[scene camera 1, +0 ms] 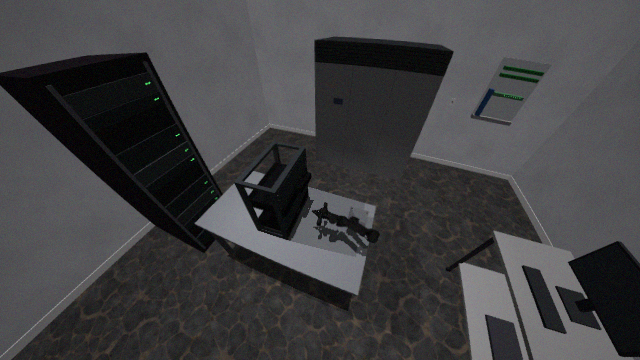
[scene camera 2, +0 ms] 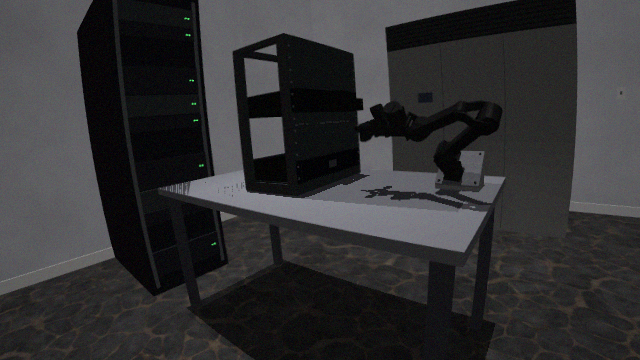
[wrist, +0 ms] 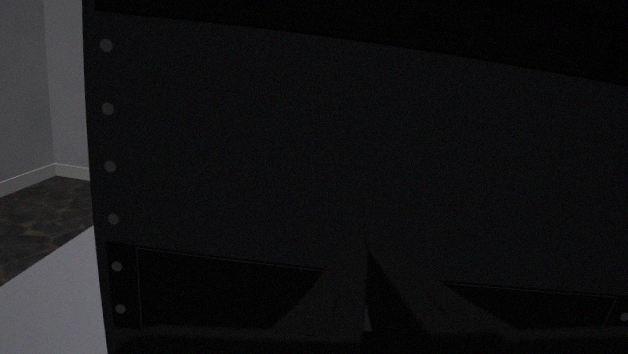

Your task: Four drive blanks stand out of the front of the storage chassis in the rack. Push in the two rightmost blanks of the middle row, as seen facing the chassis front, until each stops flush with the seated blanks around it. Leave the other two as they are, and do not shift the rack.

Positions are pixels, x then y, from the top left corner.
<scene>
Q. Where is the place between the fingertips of my gripper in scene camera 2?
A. At 354,128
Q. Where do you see a rack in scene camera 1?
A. At 282,193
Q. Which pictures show the rack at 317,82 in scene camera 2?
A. Scene camera 1, scene camera 2 and the wrist view: all of them.
</scene>
